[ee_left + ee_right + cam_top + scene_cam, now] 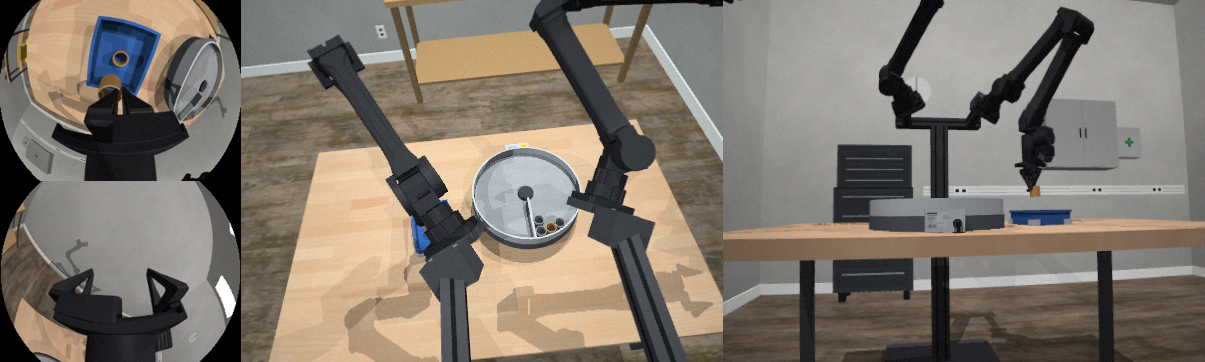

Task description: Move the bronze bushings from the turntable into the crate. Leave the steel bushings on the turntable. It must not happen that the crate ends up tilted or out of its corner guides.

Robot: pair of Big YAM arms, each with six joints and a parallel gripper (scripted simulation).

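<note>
My left hand is 110 mm above the blue crate, 40 mm short of it and 10 mm to the right of it.
</note>
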